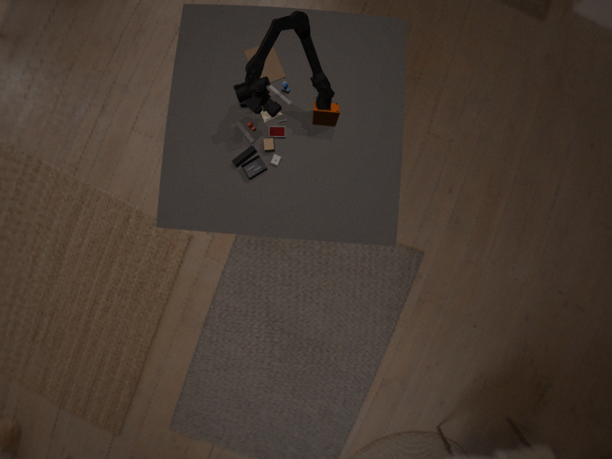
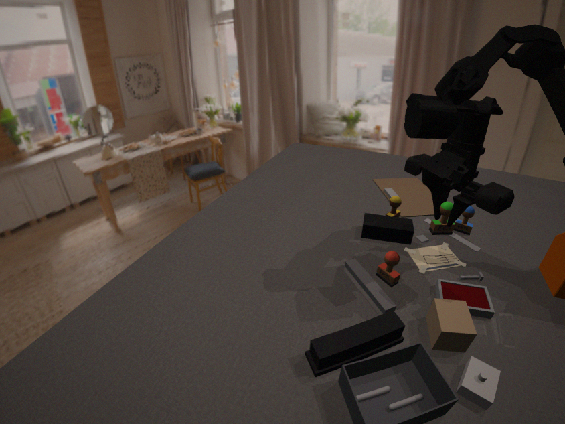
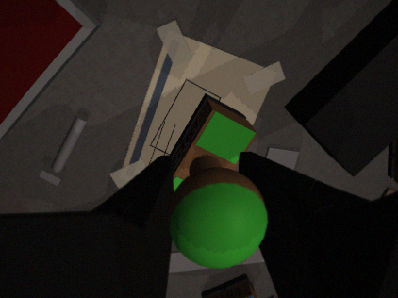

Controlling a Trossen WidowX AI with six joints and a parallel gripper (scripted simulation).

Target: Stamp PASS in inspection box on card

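Right now my gripper tip is 90 mm short of the red-knobbed stamp, 70 mm to the right of it and 80 mm above it. Round my gripper tip: green-knobbed pass stamp right at my gripper tip; bolt 80 mm behind, 30 mm to the left, 90 mm below; cream card 10 mm behind, 20 mm to the right, 100 mm below.
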